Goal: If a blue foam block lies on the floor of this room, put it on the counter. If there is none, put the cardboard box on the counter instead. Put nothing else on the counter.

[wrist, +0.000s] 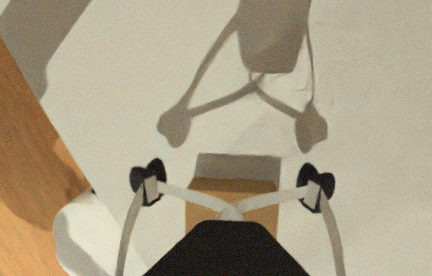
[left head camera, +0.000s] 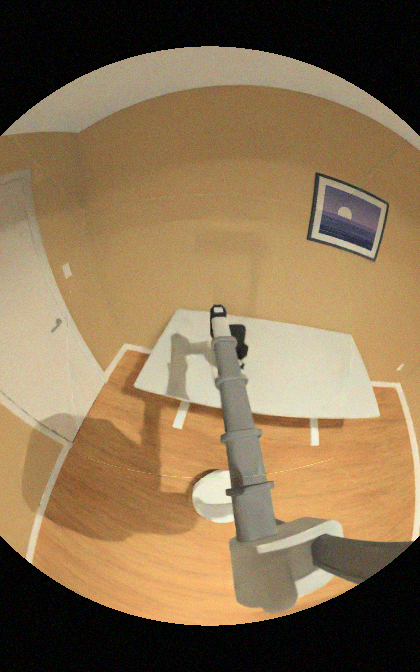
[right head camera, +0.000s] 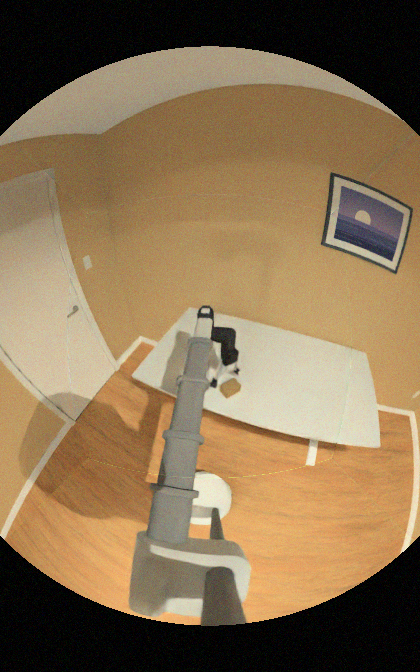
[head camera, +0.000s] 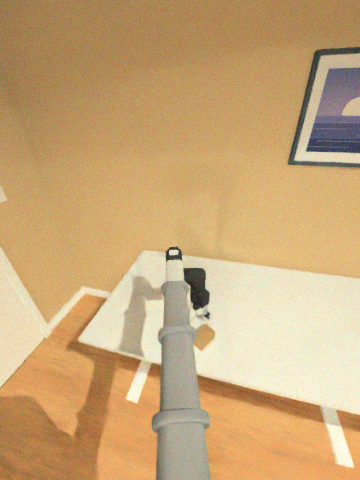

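The tan cardboard box [head camera: 204, 337] [right head camera: 230, 388] [wrist: 195, 215] rests on the white counter [head camera: 280, 325] [left head camera: 300, 370] [right head camera: 300, 380] [wrist: 375, 100], near its front edge. In the left head view the arm hides the box. My gripper [right head camera: 225, 377] [wrist: 231, 176] is open and holds nothing. It is over the counter, its fingertips apart to the left and right of the box in the wrist view. The palm hides the box's lower part there. In the head view the arm partly hides the gripper. No blue foam block shows in these views.
My grey telescoping arm [head camera: 177, 370] [left head camera: 240, 430] [right head camera: 182, 430] reaches over the counter. A white round object [left head camera: 210, 492] [right head camera: 215, 492] [wrist: 82, 230] shows low down in front of the counter. A door [left head camera: 25, 300] [right head camera: 35, 290] is at the left. A framed picture [head camera: 340, 110] hangs on the back wall.
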